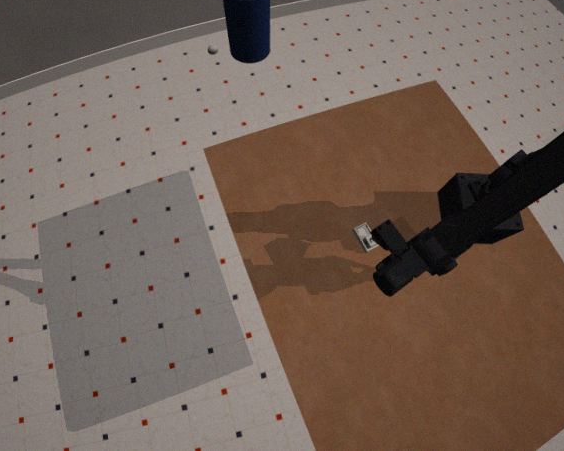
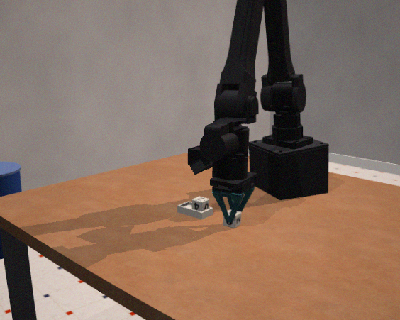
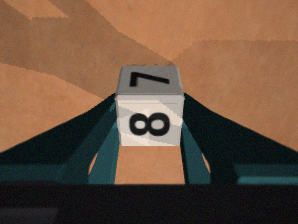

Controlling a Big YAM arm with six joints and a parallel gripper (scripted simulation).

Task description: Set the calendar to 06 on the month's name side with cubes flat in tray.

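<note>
Right now the white tray is 20 mm ahead of my hand, 110 mm to the right of it and 10 mm below it. Round my hand: white digit cube (10 mm below).
</note>
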